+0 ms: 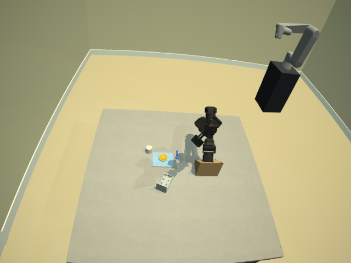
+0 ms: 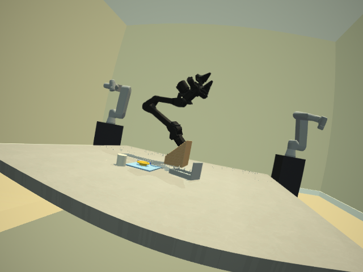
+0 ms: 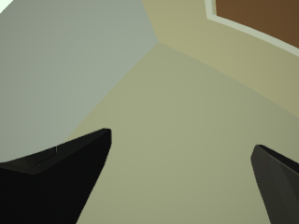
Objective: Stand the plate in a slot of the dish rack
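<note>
Now: the yellow plate 14 cm ahead of my gripper tip, 25 cm to the right of it and 52 cm below it. From my gripper tip the other things lie so: grey dish rack 15 cm ahead, 4 cm to the right, 52 cm below; then blue spoon 3 cm ahead, 27 cm to the right, 53 cm below; then light blue mat 14 cm ahead, 24 cm to the right, 54 cm below.
</note>
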